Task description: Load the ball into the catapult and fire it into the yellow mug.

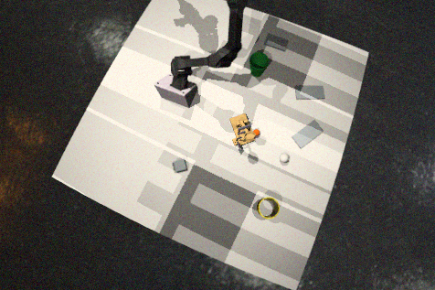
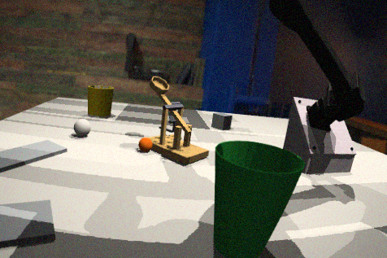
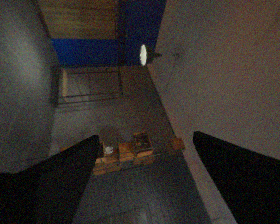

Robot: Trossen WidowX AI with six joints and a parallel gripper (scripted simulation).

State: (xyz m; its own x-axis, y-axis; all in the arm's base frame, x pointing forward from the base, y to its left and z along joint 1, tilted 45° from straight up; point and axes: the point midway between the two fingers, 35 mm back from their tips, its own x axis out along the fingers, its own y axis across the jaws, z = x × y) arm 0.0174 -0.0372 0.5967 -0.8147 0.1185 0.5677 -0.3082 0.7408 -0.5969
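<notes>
Now: the wooden catapult 500 mm below my gripper tip, 470 mm to the right of it and 420 mm ahead of it. Also, from my gripper tip: orange ball 560 mm below, 470 mm ahead, 410 mm to the right; then small grey cube 720 mm to the right, 550 mm below, 240 mm ahead; then green cup 550 mm below, 330 mm ahead, 110 mm to the right.
</notes>
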